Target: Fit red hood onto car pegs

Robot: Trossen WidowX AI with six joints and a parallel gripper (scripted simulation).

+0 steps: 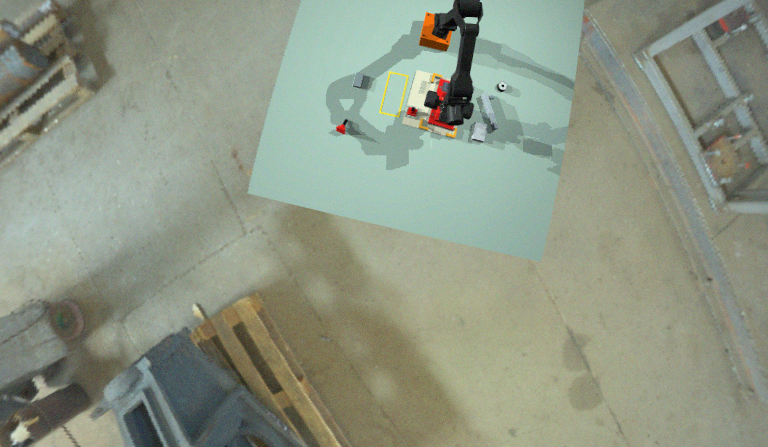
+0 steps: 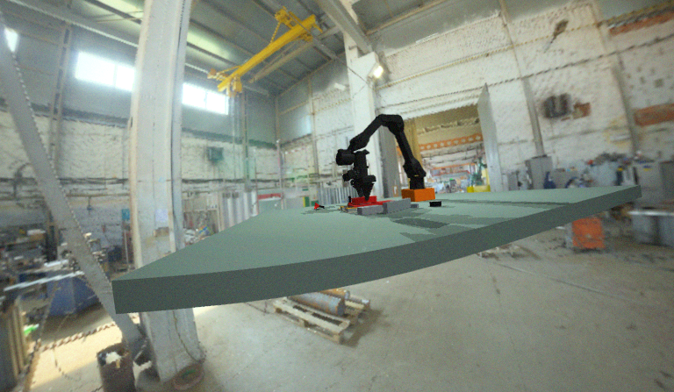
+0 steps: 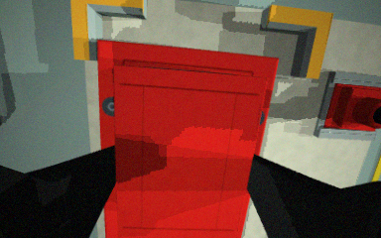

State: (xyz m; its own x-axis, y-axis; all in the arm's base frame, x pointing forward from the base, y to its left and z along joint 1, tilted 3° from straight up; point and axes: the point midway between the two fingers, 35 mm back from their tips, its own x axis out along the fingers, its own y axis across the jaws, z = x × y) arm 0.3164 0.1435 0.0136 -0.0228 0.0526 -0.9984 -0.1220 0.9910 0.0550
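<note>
Right now the red hood is 1 cm above my gripper tip. Also, from my gripper tip: wheel 22 cm behind, 19 cm to the left, 3 cm below; then cream jig 2 cm behind, 3 cm to the right, 3 cm below.
</note>
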